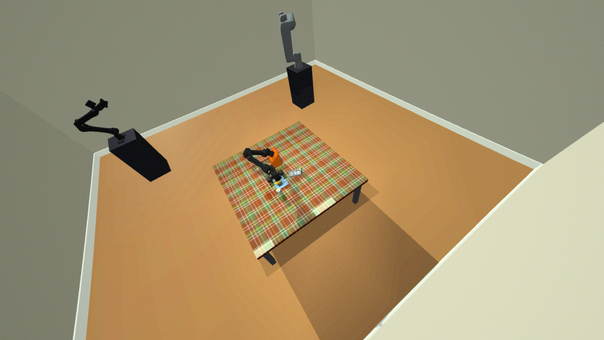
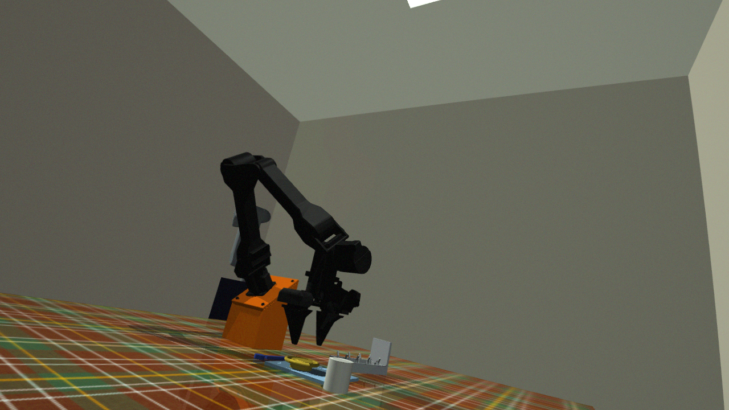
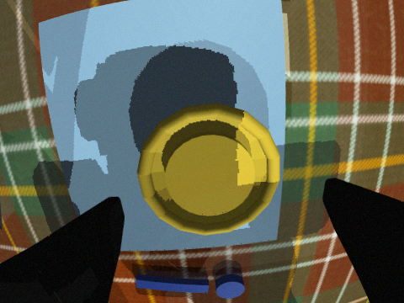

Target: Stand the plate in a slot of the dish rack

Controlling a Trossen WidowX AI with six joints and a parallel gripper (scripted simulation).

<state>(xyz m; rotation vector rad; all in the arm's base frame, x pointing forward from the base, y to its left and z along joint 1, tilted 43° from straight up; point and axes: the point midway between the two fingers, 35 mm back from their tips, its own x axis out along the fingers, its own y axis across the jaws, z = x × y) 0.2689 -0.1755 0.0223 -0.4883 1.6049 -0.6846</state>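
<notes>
My gripper tip is 4 cm above the yellow plate and 1 cm past it. Also, from my gripper tip: white cup (11 cm ahead, 5 cm to the right, 3 cm below); blue spoon (11 cm behind, 5 cm below, 2 cm to the left); light blue mat (5 cm below, 3 cm to the left, 1 cm ahead).
</notes>
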